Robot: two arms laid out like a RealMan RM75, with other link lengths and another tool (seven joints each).
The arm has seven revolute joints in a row. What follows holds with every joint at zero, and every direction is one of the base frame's.
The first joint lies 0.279 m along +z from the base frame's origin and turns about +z.
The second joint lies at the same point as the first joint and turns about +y.
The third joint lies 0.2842 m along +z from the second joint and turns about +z.
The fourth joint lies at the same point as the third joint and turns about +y.
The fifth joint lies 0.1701 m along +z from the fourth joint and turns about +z.
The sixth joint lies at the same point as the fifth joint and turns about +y.
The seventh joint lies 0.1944 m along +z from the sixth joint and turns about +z.
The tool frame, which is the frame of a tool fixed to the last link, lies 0.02 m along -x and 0.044 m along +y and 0.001 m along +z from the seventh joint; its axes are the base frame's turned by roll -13.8, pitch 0 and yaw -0.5 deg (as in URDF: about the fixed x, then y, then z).
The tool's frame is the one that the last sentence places.
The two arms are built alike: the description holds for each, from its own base.
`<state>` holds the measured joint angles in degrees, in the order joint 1, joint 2, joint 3, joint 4, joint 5, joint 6, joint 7, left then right.
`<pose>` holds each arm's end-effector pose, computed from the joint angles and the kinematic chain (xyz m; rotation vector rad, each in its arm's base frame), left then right.
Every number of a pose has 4 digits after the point. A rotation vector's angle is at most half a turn.
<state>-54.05 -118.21 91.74 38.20 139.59 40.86 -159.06 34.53 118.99 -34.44 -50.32 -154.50 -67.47 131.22</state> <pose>-0.1776 0.4221 -0.1064 -2.5473 -0.9885 0.0054 0.3097 0.3875 0.0115 -2.2472 1.4791 0.1452</pose>
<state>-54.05 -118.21 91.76 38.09 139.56 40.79 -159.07 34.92 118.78 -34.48 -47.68 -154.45 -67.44 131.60</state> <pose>-0.1780 0.4221 -0.1065 -2.5464 -0.9900 0.0057 0.3101 0.3839 0.0030 -2.2583 1.5253 0.1473</pose>
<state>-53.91 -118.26 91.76 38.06 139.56 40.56 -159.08 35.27 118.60 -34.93 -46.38 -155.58 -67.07 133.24</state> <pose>-0.1786 0.4220 -0.1067 -2.5440 -0.9914 0.0028 0.3130 0.3829 -0.0007 -2.2454 1.5608 0.1267</pose>
